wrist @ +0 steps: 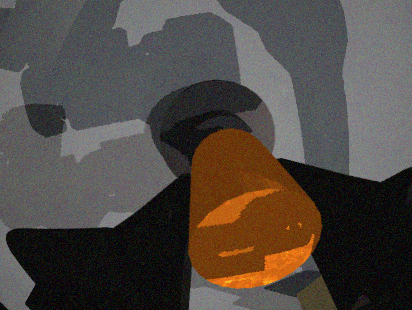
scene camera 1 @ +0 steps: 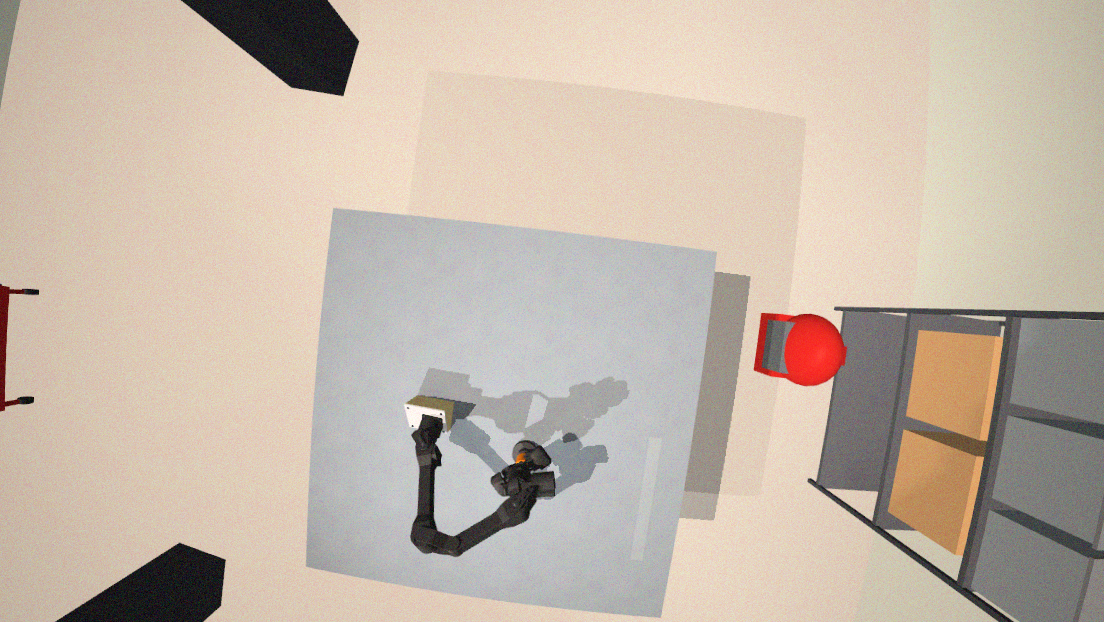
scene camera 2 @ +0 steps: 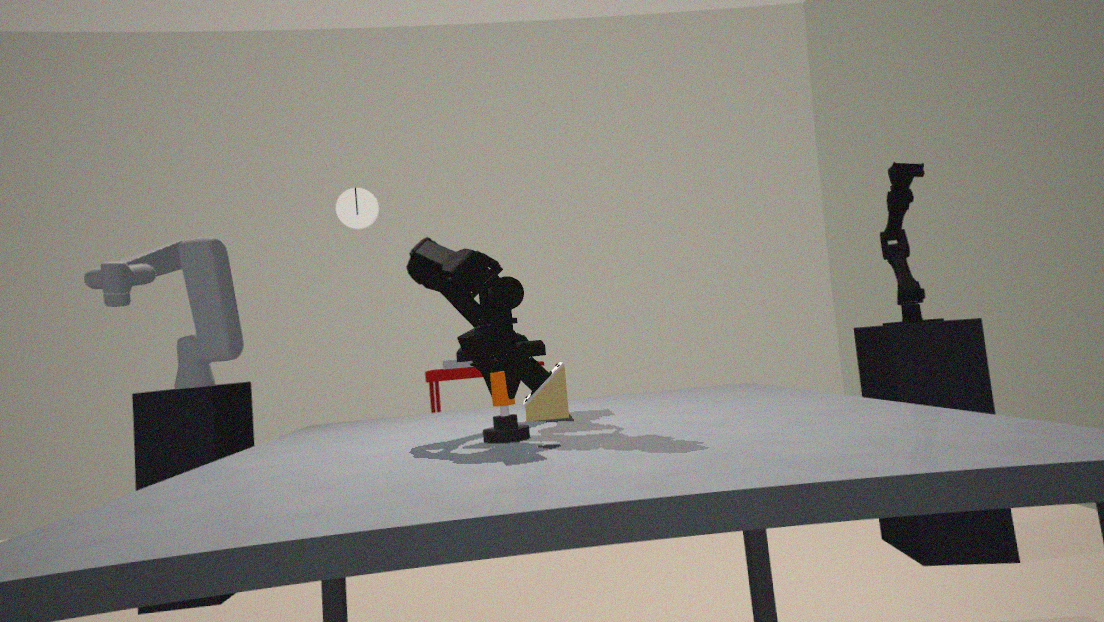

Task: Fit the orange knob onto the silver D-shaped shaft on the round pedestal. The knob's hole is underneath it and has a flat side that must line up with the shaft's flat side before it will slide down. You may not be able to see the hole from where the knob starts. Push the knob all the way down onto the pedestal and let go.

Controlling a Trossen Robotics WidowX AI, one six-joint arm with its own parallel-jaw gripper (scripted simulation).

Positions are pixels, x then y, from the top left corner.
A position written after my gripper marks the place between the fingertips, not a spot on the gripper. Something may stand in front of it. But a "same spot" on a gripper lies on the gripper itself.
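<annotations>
My gripper is in view in scene camera 1 [522, 460], and I see it in the wrist view and in scene camera 2 too. On my gripper [wrist: 147, 254] and [scene camera 2: 502, 367] are the same spot.
</annotations>
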